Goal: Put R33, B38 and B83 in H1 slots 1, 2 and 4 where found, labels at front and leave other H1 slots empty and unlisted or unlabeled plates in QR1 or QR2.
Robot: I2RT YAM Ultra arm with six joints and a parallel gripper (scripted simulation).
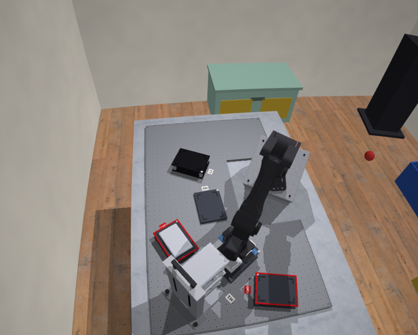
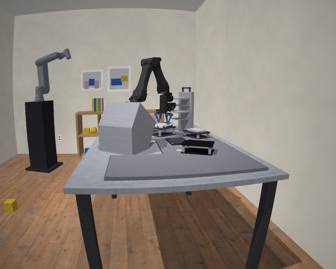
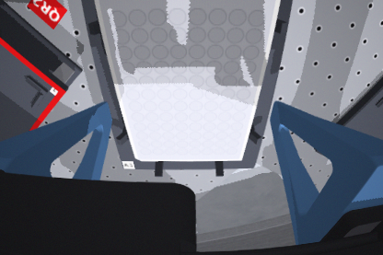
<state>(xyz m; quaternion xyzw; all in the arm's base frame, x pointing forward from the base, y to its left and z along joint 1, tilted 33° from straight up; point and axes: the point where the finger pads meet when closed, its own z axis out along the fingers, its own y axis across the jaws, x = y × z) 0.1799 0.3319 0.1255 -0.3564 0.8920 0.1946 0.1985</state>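
Right now my hand is 20 mm above the white 96-well plate. The rest, counted from my hand: H1 deck label 160 mm to the left, 100 mm below, 10 mm ahead; then RG label 100 mm below, 80 mm to the right, 80 mm behind; then regrip nest RG 40 mm below.
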